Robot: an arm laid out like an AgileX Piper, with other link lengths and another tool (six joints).
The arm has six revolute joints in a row. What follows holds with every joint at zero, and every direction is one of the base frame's. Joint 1 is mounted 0.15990 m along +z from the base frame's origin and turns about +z. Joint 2 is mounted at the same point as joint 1 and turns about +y. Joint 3 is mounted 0.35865 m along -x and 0.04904 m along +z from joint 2 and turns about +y. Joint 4 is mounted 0.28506 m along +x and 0.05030 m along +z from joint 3 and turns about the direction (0.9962, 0, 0.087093). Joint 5 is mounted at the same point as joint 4 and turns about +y. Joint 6 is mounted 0.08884 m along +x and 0.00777 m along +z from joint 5 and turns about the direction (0.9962, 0, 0.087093). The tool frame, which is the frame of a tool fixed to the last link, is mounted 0.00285 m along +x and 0.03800 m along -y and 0.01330 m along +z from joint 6; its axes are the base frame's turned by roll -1.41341, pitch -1.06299 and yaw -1.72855 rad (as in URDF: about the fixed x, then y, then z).
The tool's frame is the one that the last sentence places.
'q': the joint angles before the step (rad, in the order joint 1, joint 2, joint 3, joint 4, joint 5, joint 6). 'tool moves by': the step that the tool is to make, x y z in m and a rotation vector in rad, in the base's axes. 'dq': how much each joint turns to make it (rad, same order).
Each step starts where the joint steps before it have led.
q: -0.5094 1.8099 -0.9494 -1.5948 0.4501 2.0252
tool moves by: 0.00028 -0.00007 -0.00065 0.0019 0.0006 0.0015
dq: -0.0002 0.0014 -0.0001 0.0000 -0.0021 -0.0002
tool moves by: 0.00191 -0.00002 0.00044 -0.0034 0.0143 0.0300
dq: 0.0000 -0.0005 0.0000 -0.0048 -0.0148 -0.0257
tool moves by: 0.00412 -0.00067 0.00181 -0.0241 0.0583 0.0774
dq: -0.0001 -0.0001 -0.0001 -0.0036 -0.0220 -0.0942
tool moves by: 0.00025 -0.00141 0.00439 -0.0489 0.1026 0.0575
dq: 0.0003 -0.0025 0.0002 0.0456 0.0232 -0.1666
